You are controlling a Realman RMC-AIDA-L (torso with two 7-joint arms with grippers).
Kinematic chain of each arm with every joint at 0, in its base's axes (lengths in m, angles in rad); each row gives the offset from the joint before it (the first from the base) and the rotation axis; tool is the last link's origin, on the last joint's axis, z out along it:
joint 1: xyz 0 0 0.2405 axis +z
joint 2: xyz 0 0 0 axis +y
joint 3: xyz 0 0 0.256 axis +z
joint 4: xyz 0 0 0 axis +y
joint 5: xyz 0 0 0.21 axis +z
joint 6: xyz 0 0 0 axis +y
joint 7: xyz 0 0 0.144 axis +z
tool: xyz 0 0 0
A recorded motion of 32 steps. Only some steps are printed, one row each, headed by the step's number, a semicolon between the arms.
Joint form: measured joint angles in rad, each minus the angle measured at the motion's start. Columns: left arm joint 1, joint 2, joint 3, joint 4, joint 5, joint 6, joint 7; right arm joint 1, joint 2, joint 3, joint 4, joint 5, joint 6, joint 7.
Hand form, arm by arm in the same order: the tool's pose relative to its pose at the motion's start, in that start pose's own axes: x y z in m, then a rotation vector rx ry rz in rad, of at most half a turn. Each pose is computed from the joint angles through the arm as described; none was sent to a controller.
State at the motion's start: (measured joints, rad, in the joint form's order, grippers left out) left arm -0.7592 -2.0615 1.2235 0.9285 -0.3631 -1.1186 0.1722; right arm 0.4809 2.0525 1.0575 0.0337 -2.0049 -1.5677 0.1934
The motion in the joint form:
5: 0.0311 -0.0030 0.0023 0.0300 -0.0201 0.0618 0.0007; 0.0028 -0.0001 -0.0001 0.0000 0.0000 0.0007 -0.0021
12: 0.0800 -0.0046 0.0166 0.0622 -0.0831 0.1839 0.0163; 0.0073 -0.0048 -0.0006 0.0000 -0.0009 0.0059 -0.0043
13: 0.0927 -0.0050 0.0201 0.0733 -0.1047 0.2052 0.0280; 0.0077 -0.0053 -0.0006 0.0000 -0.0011 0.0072 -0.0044
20: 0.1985 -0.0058 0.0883 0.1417 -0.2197 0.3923 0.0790; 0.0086 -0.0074 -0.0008 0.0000 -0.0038 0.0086 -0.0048
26: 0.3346 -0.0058 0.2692 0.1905 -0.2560 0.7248 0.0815; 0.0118 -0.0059 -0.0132 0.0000 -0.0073 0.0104 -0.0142
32: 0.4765 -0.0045 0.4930 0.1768 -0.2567 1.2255 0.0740; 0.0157 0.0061 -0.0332 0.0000 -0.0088 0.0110 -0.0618
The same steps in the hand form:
5: 0.0037 -0.0042 -0.0014 -0.0020 0.0712 -0.0200; 0.0000 0.0009 0.0010 -0.0017 -0.0010 -0.0007
12: 0.0101 -0.0090 -0.0031 -0.0187 0.1962 -0.0494; -0.0002 0.0007 0.0037 -0.0054 -0.0010 -0.0044
13: 0.0110 -0.0094 -0.0043 -0.0277 0.2220 -0.0518; -0.0001 0.0007 0.0040 -0.0057 -0.0002 -0.0047
20: 0.0101 -0.0156 -0.0097 -0.0407 0.3982 -0.0651; -0.0002 0.0006 0.0049 -0.0091 0.0000 -0.0064
26: -0.0009 -0.0149 -0.0103 0.0186 0.6161 -0.0263; 0.0007 0.0044 0.0054 -0.0260 0.0039 -0.0129
32: -0.0233 -0.0078 -0.0171 0.0931 0.9167 0.0219; 0.0032 0.0130 0.0031 -0.0481 0.0122 -0.0487

